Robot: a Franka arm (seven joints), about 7 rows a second.
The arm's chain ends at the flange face. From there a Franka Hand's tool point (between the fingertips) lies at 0.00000 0.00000 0.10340 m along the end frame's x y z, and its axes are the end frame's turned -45 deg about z.
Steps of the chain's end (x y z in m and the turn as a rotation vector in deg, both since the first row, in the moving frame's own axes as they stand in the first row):
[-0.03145, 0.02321, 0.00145, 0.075, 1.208, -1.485]
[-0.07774, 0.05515, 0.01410, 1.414, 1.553, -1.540]
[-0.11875, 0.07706, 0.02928, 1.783, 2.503, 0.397]
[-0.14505, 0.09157, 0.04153, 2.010, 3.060, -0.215]
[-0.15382, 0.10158, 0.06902, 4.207, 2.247, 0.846]
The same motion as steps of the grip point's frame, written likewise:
[-0.03699, -0.00440, 0.00143, -0.801, 0.907, -1.485]
[-0.09018, -0.01585, 0.01403, -0.098, 2.098, -1.540]
[-0.13300, -0.02854, 0.02913, -0.509, 3.031, 0.397]
[-0.16085, -0.03649, 0.04132, -0.742, 3.585, -0.215]
[-0.17235, -0.03938, 0.06866, 1.386, 4.564, 0.846]

